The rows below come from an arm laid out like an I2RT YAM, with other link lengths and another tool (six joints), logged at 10 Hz.
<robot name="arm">
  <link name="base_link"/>
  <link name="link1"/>
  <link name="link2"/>
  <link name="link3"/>
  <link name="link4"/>
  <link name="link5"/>
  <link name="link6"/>
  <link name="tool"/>
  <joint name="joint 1" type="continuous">
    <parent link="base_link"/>
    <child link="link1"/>
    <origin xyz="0 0 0.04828"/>
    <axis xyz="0 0 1"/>
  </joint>
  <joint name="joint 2" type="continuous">
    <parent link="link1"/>
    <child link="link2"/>
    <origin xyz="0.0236 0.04 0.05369"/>
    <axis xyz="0 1 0"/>
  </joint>
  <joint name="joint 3" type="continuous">
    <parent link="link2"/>
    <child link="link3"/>
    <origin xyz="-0.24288 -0.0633 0"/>
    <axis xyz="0 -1 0"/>
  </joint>
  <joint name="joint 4" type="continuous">
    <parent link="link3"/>
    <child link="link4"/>
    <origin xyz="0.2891 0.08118 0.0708"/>
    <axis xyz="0 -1 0"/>
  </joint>
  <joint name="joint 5" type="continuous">
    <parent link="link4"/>
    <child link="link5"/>
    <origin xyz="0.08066 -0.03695 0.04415"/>
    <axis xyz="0 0 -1"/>
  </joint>
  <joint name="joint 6" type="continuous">
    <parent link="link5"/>
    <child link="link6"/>
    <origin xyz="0.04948 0 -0.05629"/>
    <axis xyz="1 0 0"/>
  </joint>
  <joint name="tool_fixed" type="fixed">
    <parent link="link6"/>
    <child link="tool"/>
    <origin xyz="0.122 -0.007 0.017" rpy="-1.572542 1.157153 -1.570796"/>
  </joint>
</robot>
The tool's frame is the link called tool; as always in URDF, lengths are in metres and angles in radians. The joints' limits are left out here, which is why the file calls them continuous.
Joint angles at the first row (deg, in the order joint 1, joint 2, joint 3, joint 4, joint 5, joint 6):
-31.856, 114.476, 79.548, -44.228, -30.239, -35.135
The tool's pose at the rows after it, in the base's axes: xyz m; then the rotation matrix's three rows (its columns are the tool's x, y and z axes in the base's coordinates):
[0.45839 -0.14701 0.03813], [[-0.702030 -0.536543 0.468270], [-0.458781 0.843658 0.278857], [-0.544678 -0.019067 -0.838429]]
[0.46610 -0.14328 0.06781], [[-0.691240 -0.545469 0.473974], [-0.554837 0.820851 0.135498], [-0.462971 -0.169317 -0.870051]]
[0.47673 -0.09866 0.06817], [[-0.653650 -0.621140 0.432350], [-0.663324 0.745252 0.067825], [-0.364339 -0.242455 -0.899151]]
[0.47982 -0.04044 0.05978], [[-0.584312 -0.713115 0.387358], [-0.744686 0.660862 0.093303], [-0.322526 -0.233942 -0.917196]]
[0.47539 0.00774 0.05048], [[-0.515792 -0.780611 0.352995], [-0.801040 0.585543 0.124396], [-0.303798 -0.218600 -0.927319]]
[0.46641 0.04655 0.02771], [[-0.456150 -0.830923 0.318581], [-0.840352 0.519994 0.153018], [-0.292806 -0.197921 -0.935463]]
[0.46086 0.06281 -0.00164], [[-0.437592 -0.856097 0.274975], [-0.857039 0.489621 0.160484], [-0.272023 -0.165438 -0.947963]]
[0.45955 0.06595 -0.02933], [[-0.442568 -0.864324 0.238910], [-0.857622 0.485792 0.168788], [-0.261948 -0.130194 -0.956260]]
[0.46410 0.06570 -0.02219], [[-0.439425 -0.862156 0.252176], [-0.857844 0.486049 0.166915], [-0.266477 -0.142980 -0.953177]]
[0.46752 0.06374 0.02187], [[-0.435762 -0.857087 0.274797], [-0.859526 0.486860 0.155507], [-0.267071 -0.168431 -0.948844]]
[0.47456 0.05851 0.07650], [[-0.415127 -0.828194 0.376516], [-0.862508 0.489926 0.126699], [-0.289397 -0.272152 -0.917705]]
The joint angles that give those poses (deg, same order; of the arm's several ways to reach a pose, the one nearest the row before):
-30.545, 110.125, 81.820, -44.271, -28.512, -35.135
-26.763, 105.536, 82.478, -44.250, -19.485, -35.134
-18.720, 104.640, 82.434, -44.381, -11.661, -35.135
-11.179, 105.252, 82.391, -45.518, -9.540, -35.134
-5.300, 105.428, 81.298, -45.648, -8.950, -35.135
-0.623, 106.237, 78.238, -43.200, -8.950, -35.135
1.453, 109.317, 76.903, -41.101, -8.776, -35.135
1.672, 113.143, 76.729, -39.201, -9.256, -35.113
1.673, 112.858, 77.647, -39.616, -9.125, -35.113
1.672, 109.296, 81.627, -45.846, -8.426, -35.135
1.672, 103.110, 83.001, -47.309, -6.590, -35.135

